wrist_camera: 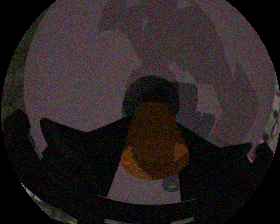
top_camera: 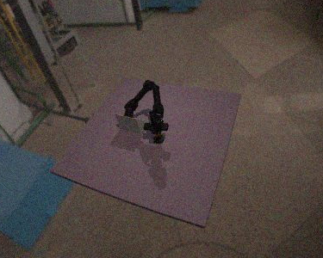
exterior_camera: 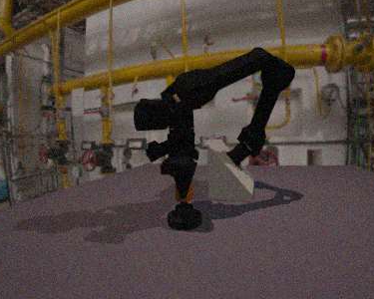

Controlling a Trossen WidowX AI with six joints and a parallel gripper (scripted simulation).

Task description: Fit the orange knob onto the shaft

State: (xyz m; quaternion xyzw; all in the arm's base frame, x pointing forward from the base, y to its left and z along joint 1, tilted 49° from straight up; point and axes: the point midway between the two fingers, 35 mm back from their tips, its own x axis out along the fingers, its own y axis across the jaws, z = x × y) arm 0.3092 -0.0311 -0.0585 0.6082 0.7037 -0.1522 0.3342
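Right now the pedestal is 40 mm below my gripper tip. From my gripper tip the other things lie so: orange knob: 20 mm above.
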